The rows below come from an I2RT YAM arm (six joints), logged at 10 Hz.
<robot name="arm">
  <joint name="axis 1" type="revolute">
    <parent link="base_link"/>
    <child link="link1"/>
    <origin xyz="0 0 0.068"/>
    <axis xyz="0 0 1"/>
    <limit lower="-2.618" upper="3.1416"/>
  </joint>
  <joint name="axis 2" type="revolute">
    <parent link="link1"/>
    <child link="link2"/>
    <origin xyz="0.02 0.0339 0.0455"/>
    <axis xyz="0 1 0"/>
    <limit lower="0" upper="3.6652"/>
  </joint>
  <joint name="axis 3" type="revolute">
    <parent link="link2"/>
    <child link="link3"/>
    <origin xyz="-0.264 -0.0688 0"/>
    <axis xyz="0 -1 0"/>
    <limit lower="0" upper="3.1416"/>
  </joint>
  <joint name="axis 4" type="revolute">
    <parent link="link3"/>
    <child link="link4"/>
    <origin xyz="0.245 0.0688 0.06"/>
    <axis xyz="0 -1 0"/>
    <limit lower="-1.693" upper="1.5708"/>
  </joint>
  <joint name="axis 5" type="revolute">
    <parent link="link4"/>
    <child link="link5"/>
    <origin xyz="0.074 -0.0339 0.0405"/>
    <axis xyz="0 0 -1"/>
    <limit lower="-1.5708" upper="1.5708"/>
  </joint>
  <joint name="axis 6" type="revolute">
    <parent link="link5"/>
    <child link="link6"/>
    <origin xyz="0.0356 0 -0.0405"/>
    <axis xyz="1 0 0"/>
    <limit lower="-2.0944" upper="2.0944"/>
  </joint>
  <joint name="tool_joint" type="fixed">
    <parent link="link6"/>
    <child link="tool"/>
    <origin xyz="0 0 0" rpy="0 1.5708 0"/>
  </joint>
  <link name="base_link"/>
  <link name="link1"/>
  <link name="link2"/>
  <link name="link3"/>
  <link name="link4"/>
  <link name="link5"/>
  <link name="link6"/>
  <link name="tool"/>
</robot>
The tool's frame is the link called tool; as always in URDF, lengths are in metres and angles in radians.
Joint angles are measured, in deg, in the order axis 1, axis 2, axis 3, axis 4, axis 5, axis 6. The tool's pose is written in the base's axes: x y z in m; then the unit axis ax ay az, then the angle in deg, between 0 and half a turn. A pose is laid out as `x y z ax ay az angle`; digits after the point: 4 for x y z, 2 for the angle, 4 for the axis.
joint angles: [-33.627 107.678 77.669 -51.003 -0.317 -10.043]
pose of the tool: 0.2994 -0.1989 0.1862 0.2041 0.9786 -0.0267 171.54
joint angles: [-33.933 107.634 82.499 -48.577 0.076 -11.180]
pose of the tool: 0.3136 -0.2110 0.2101 0.1970 0.9788 -0.0554 164.99
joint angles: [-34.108 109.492 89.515 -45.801 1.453 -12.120]
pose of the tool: 0.3338 -0.2272 0.2351 0.1925 0.9766 -0.0955 158.32
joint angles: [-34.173 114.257 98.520 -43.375 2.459 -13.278]
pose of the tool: 0.3605 -0.2466 0.2515 0.1856 0.9740 -0.1297 152.77
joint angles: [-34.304 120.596 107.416 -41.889 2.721 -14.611]
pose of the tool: 0.3867 -0.2659 0.2535 0.1763 0.9728 -0.1502 149.42
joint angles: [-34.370 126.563 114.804 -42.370 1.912 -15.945]
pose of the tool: 0.4067 -0.2796 0.2456 0.1635 0.9749 -0.1509 148.44
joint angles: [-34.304 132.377 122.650 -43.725 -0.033 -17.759]
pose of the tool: 0.4253 -0.2901 0.2382 0.1423 0.9794 -0.1432 147.26
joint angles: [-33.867 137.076 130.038 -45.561 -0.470 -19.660]
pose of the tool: 0.4406 -0.2953 0.2358 0.1210 0.9817 -0.1471 146.52
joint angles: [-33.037 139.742 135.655 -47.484 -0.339 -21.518]
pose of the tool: 0.4513 -0.2933 0.2406 0.0981 0.9830 -0.1552 145.83
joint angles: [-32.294 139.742 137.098 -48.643 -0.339 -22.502]
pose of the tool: 0.4545 -0.2870 0.2472 0.0833 0.9841 -0.1571 145.62
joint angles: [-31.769 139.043 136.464 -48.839 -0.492 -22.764]
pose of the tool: 0.4552 -0.2815 0.2498 0.0761 0.9850 -0.1547 145.62
